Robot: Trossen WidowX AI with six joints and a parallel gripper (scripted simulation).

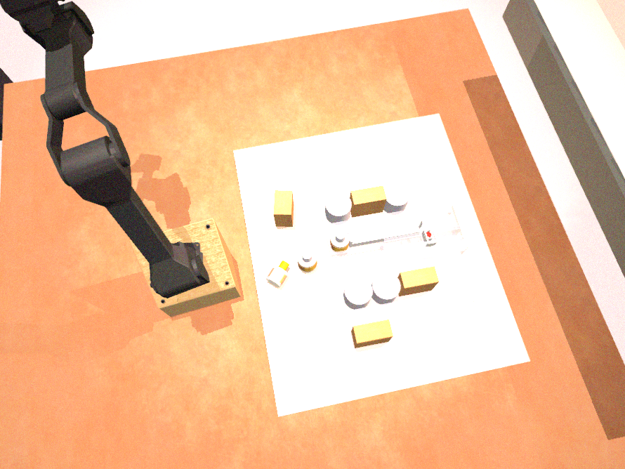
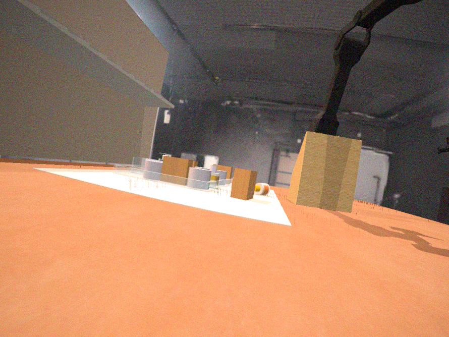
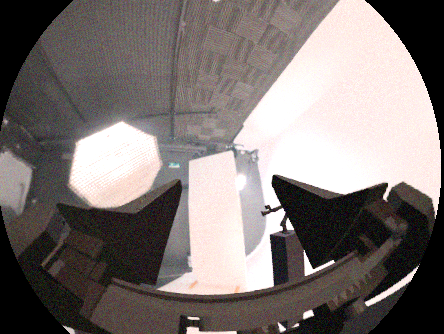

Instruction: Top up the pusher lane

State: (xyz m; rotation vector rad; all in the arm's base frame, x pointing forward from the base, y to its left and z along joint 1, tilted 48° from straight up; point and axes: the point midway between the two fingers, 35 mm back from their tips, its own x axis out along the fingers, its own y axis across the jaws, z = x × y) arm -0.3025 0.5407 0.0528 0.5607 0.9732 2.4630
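My gripper tip is 44 cm short of the orange-brown block, 20 cm to the left of it and 63 cm above it. Round my gripper tip: red dot (75 cm ahead, 31 cm to the right, 59 cm below); then clear sprung lane (71 cm ahead, 30 cm to the right, 64 cm below).
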